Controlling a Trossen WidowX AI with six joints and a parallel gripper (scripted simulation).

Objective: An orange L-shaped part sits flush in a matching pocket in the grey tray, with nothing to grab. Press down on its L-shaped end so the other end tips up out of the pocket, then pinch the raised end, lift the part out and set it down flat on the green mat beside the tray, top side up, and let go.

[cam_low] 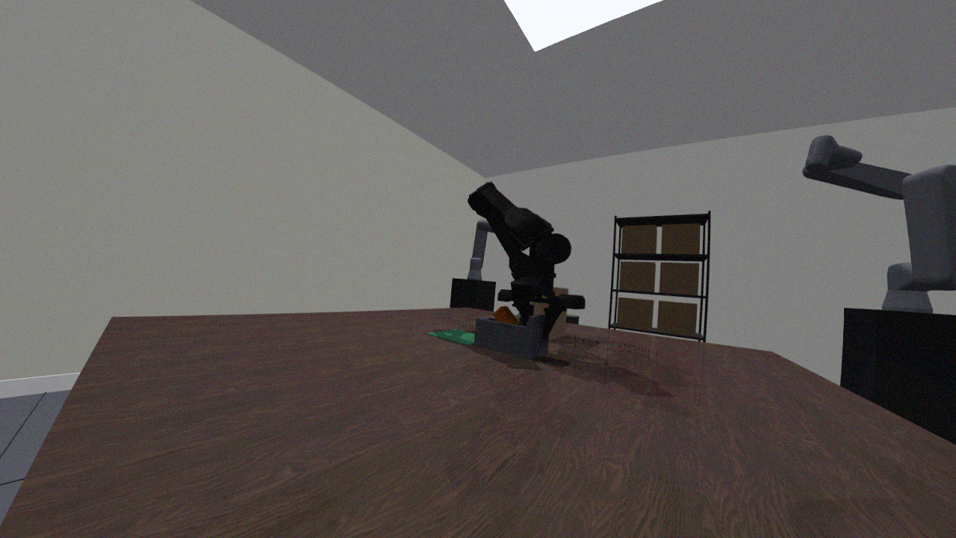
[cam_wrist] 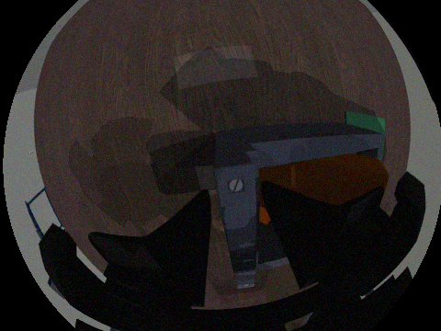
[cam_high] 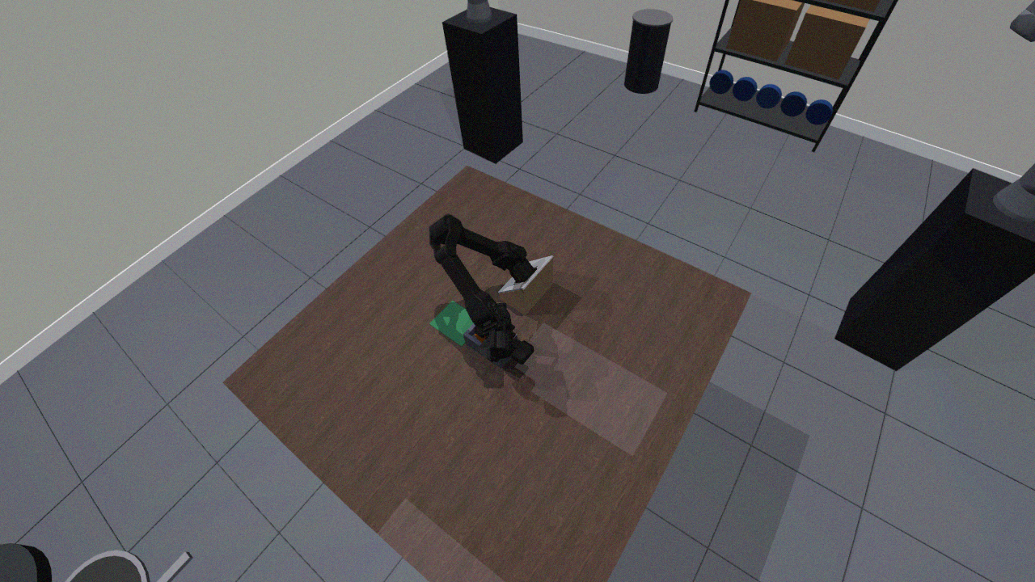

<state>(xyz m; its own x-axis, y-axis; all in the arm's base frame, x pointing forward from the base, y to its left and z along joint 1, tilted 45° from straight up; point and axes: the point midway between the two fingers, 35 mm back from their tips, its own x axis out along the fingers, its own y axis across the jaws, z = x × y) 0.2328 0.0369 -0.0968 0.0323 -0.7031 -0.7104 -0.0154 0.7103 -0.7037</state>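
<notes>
Right now the orange L-shaped part is 1 cm behind my gripper tip and 4 cm to the right of it. Also, from my gripper tip: green mat (22 cm to the right, 5 cm below).
</notes>
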